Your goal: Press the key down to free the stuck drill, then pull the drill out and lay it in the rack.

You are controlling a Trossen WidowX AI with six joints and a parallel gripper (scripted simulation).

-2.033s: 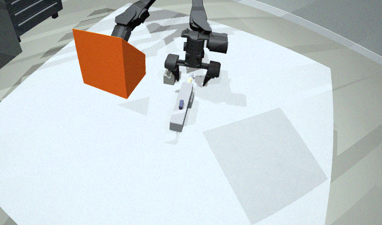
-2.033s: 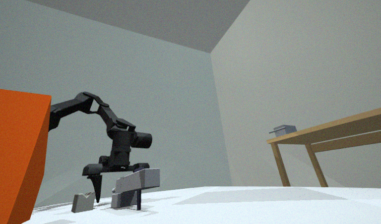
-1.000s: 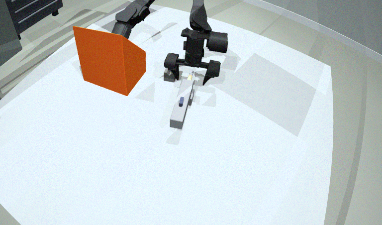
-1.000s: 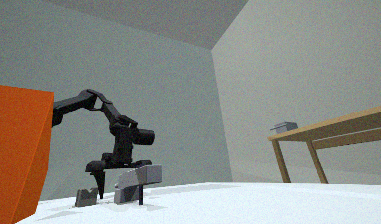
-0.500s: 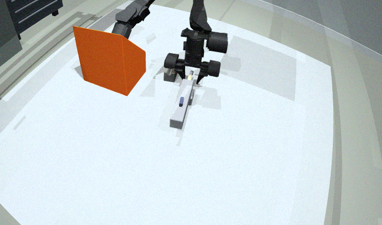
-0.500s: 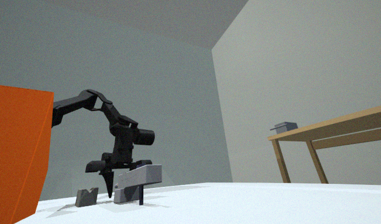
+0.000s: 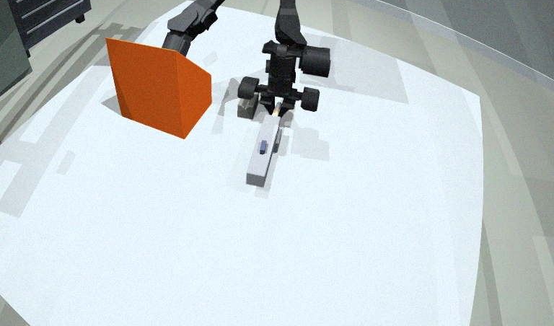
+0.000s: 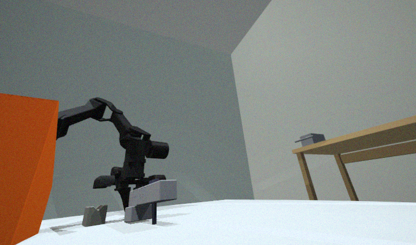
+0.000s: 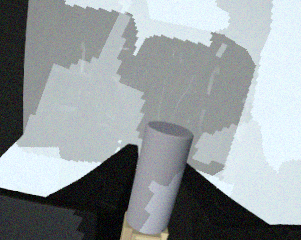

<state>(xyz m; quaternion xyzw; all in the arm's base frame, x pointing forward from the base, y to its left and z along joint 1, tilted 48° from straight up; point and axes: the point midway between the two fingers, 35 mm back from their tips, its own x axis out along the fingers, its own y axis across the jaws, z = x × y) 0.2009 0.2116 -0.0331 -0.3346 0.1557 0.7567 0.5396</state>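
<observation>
Right now my gripper tip is 1 cm short of the drill, 4 cm to the left of it and 4 cm below it. From my gripper tip the other things lie so: blue key (6 cm ahead, 16 cm to the right, 4 cm above); rack (8 cm behind, 1 cm above); housing (5 cm ahead, 13 cm to the right, 4 cm above).
</observation>
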